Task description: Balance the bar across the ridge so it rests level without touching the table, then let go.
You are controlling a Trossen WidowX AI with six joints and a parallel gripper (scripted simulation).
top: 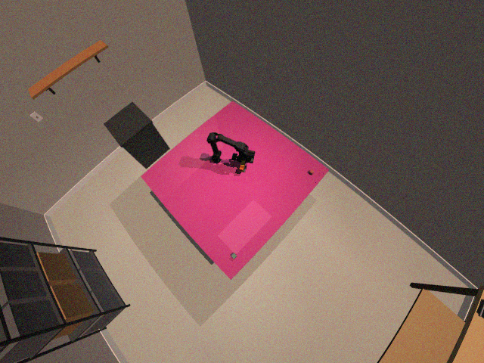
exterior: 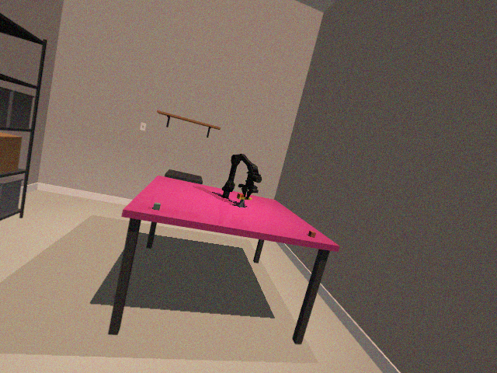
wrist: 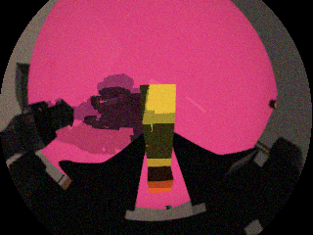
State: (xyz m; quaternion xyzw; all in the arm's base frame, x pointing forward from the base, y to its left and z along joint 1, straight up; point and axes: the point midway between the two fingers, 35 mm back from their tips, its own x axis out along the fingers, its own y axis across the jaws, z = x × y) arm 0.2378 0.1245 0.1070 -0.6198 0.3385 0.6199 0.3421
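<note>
Now: the bar 2 cm ahead of my gripper tip, 3 cm to the right of it and 1 cm above it. From my gripper tip the other things lie so: small orange block 50 cm ahead, 38 cm to the left, 6 cm below; then small green block 50 cm ahead, 62 cm to the right, 6 cm below.
</note>
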